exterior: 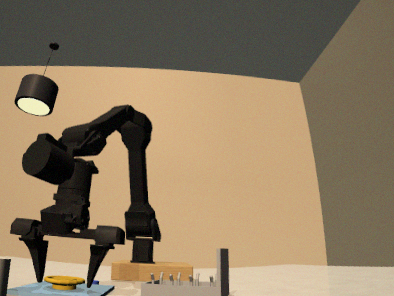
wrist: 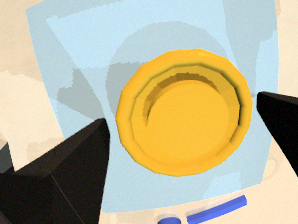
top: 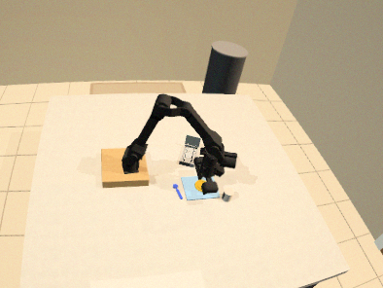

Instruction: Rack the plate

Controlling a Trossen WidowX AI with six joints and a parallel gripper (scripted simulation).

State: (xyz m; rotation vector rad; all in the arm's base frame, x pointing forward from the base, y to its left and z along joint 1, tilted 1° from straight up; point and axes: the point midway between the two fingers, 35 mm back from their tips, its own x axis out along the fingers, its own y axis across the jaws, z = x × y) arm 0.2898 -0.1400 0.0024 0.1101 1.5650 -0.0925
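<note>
My gripper tip is now 10 mm to the right of the light blue mat and 10 mm above it. The rest, counted from my gripper tip: blue spoon: 110 mm behind, 10 mm to the left, 10 mm below; grey dish rack: 200 mm to the left, 10 mm ahead, 10 mm above; yellow plate: 10 mm above.
</note>
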